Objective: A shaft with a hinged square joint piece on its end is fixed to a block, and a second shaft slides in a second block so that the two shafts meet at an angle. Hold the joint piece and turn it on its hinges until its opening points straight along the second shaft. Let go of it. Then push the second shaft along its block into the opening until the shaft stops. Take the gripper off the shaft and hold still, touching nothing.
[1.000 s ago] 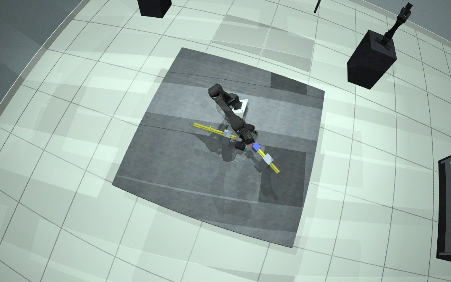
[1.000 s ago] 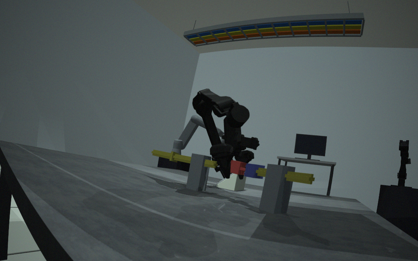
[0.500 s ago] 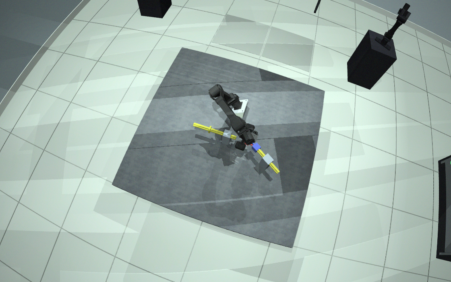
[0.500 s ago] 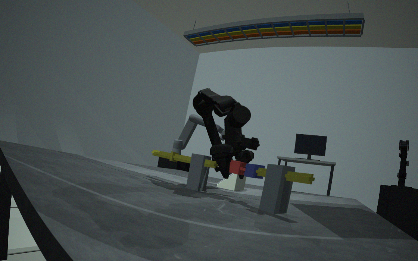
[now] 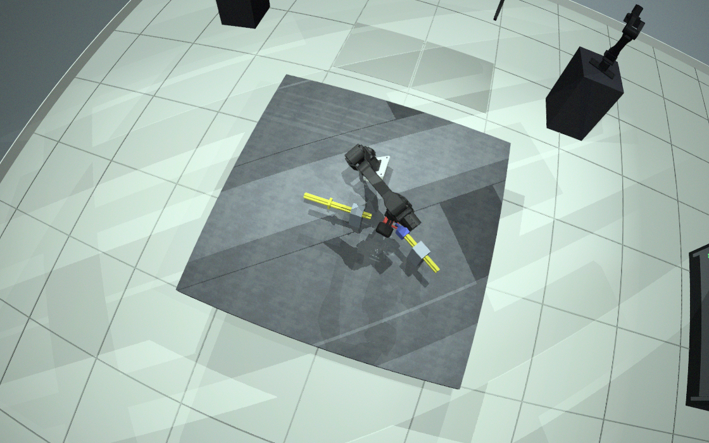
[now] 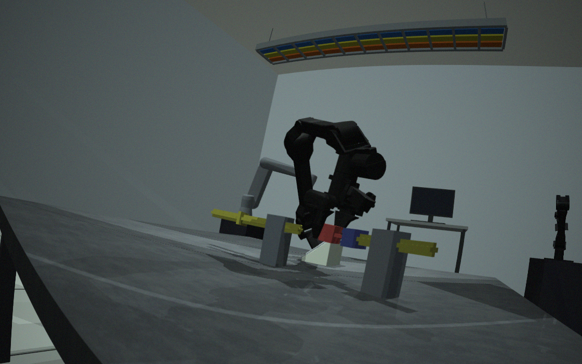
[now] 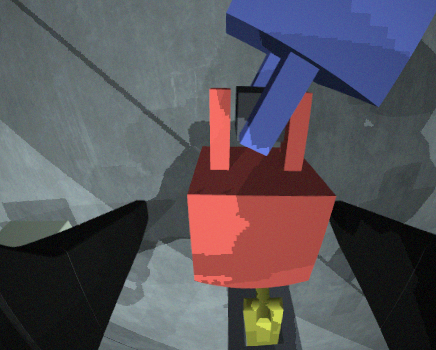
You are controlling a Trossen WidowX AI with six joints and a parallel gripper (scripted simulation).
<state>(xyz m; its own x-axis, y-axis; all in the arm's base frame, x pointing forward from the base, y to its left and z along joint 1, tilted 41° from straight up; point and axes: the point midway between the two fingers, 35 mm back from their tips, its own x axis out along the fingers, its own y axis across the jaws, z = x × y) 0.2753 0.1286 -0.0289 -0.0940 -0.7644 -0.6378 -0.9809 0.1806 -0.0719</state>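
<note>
The red joint piece lies 1 cm ahead of my gripper tip, 2 cm to the left of it and 1 cm above it.
</note>
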